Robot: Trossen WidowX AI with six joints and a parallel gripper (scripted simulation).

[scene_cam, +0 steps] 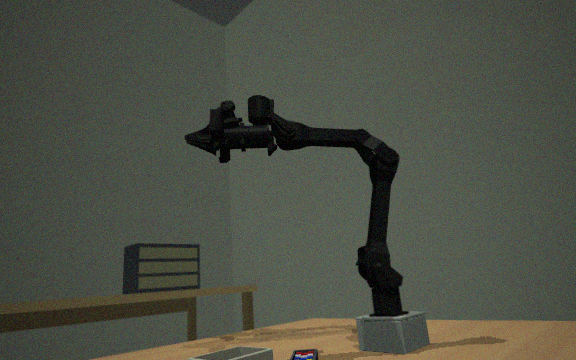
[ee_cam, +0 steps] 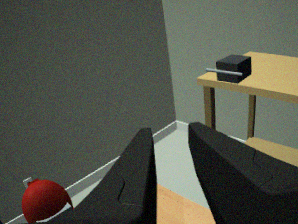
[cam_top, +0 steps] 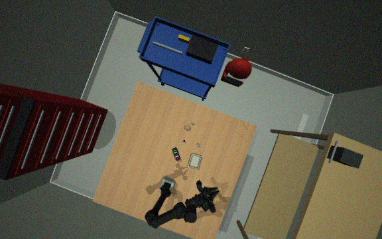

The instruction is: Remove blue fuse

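My gripper tip is now 49 cm above the blue fuse, 31 cm to the right of it and 4 cm past it.
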